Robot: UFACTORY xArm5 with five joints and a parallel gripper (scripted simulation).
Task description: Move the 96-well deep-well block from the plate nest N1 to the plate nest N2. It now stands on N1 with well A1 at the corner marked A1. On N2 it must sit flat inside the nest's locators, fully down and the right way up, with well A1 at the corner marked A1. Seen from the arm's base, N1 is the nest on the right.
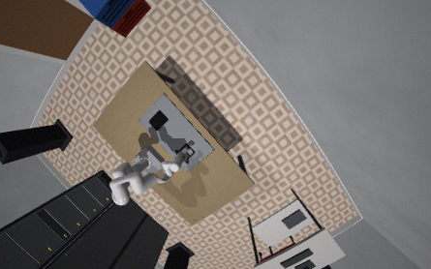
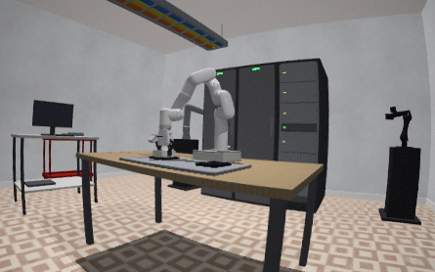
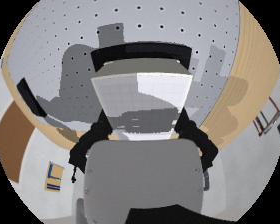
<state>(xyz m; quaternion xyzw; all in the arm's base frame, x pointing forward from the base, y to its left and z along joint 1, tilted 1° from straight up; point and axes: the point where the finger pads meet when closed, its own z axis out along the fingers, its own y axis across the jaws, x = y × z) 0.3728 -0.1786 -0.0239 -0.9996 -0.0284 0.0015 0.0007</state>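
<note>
Now: the deep-well block right at my hand.
</note>
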